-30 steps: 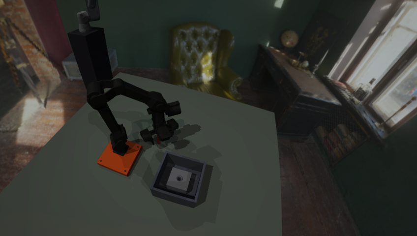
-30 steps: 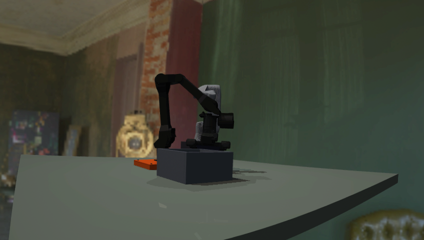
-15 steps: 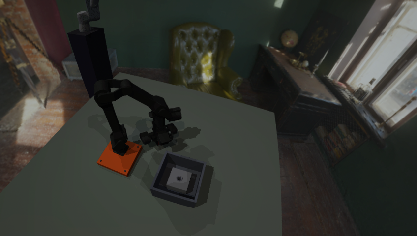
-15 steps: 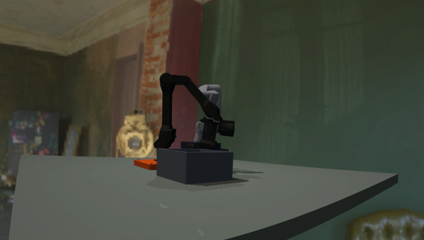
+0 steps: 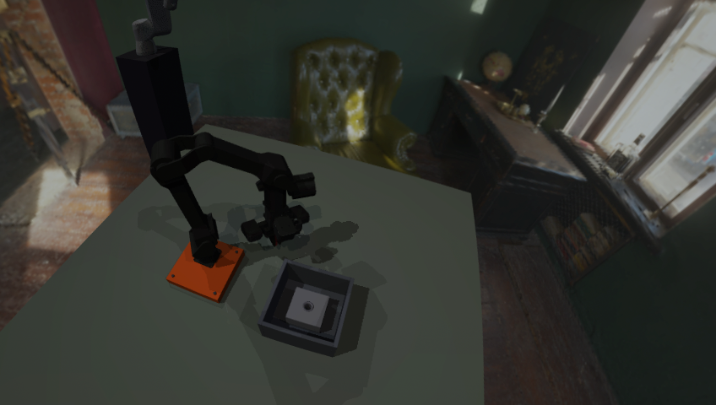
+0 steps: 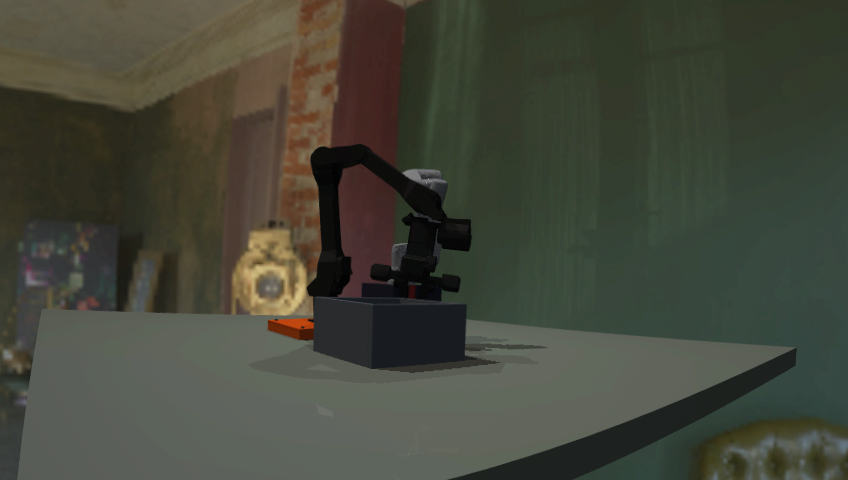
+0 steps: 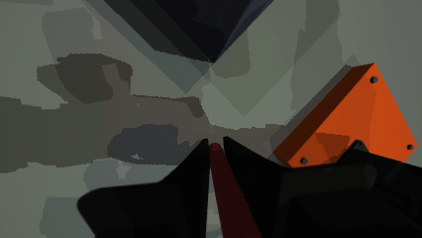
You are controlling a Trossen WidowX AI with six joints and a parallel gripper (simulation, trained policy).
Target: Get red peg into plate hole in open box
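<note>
Right now my gripper tip is 150 mm to the left of the grey plate, 150 mm short of it and 10 mm above it. From my gripper tip the other things lie so: dark box: 150 mm to the right, 150 mm ahead, 30 mm below; then red peg: 30 mm above, 10 mm to the left, 10 mm behind.
</note>
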